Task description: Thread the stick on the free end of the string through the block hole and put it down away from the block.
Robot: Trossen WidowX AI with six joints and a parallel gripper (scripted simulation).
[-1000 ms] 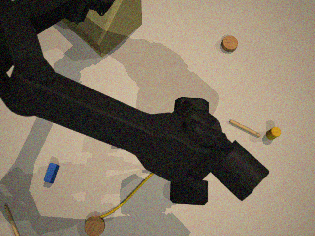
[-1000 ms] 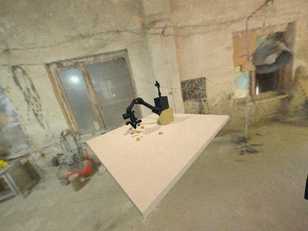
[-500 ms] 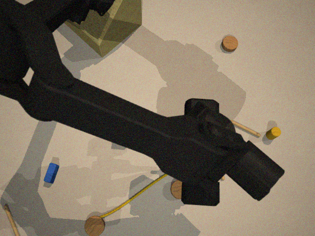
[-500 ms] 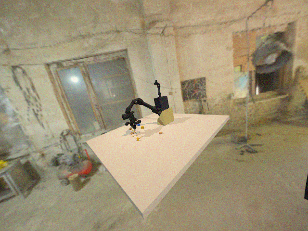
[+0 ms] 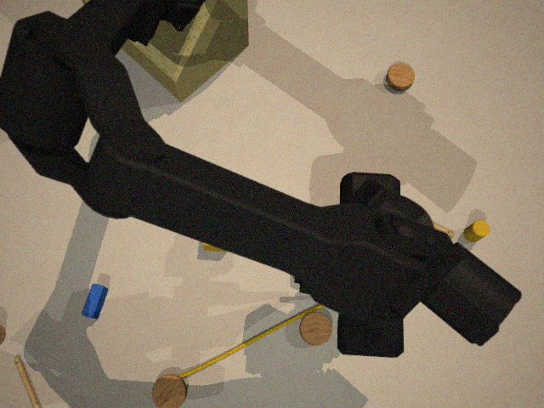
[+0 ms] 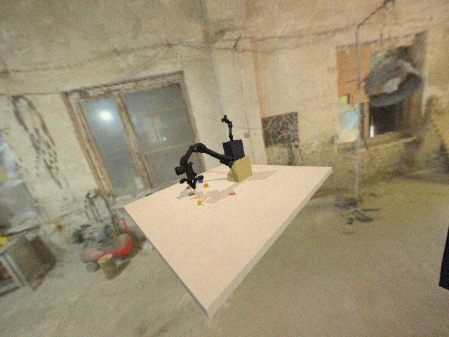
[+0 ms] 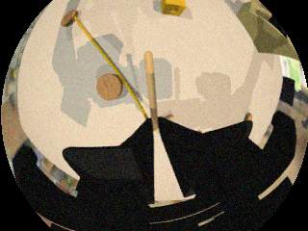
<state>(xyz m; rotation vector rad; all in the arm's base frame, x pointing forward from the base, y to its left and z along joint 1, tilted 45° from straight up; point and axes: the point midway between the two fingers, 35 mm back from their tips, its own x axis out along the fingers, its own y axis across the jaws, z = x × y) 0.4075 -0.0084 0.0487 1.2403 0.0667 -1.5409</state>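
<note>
My gripper tip is now 15 cm past the yellow block, 10 cm to the left of it and 4 cm above it. The rest, counted from my gripper tip: yellow cylinder (5 cm ahead, 18 cm to the left, 4 cm below); thin wooden stick (1 cm behind, 1 cm to the right); round wooden button (3 cm behind, 25 cm to the right, 5 cm below).
</note>
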